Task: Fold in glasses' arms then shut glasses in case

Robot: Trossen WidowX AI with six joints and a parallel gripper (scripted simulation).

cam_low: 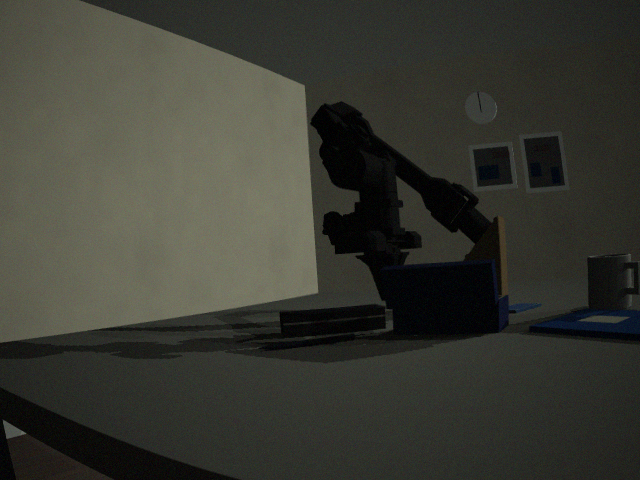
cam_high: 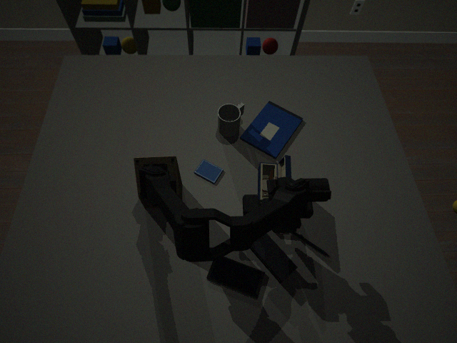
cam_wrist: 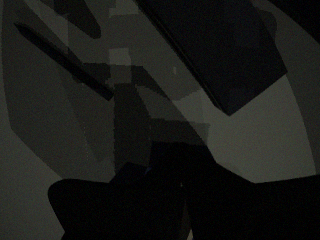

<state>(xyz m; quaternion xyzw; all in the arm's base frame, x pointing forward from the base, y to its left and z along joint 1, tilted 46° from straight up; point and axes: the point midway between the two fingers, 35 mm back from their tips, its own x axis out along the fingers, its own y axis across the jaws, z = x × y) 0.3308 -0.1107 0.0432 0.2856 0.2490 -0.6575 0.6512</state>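
The glasses case lid is 5 cm ahead of my hand, 10 cm to the left of it and 1 cm below it. Also, from my hand: long dark box: 2 cm behind, 10 cm to the right, 6 cm below; blue glasses case: 3 cm ahead, 10 cm to the left, 4 cm below; small blue card: 18 cm behind, 19 cm to the left, 8 cm below.
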